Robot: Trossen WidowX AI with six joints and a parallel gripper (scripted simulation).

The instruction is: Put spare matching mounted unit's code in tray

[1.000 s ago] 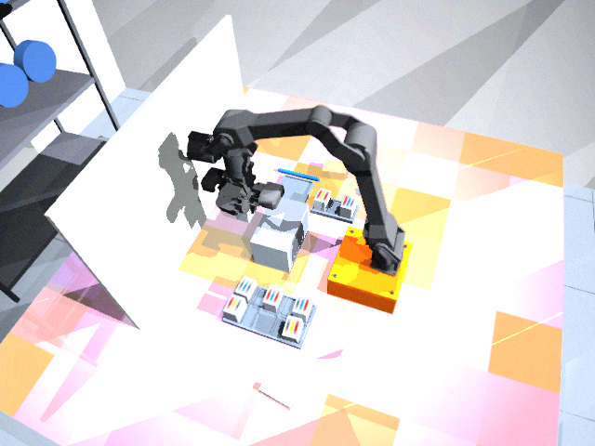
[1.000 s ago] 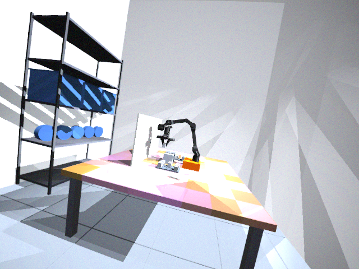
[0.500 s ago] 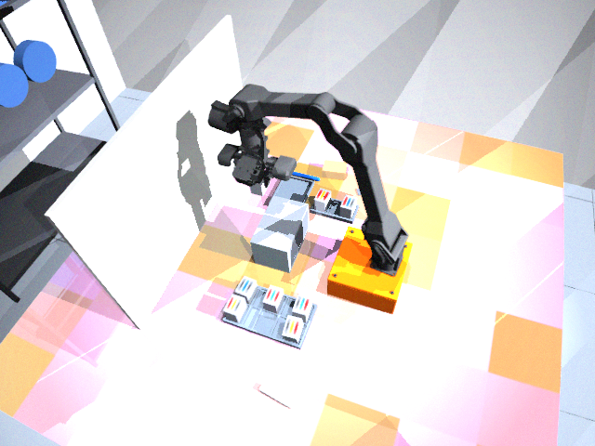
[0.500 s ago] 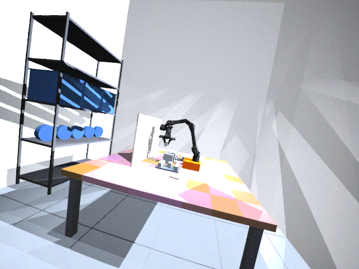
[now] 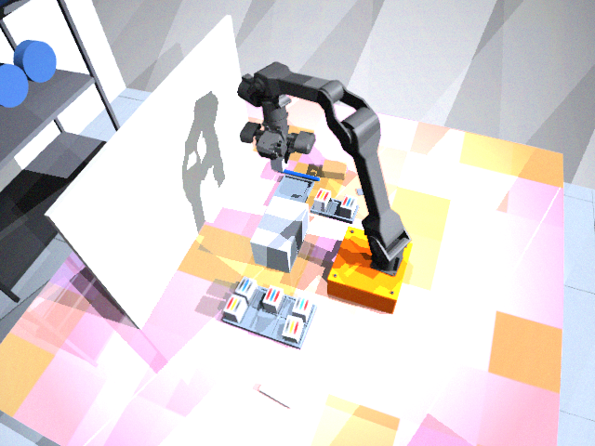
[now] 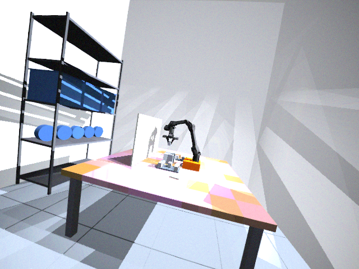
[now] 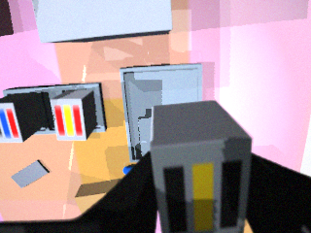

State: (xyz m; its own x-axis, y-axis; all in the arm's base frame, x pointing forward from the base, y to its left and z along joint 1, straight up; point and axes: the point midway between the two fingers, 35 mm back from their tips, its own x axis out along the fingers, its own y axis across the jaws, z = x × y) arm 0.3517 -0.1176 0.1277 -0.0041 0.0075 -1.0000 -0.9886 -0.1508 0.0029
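My gripper tip is 1 cm past the shallow grey tray, 4 cm to the left of it and 16 cm above it. Round my gripper tip: white mounted unit (7 cm behind, 15 cm to the left, 11 cm below); white upright panel (18 cm ahead, 17 cm to the left, 6 cm above); spare block (2 cm above).
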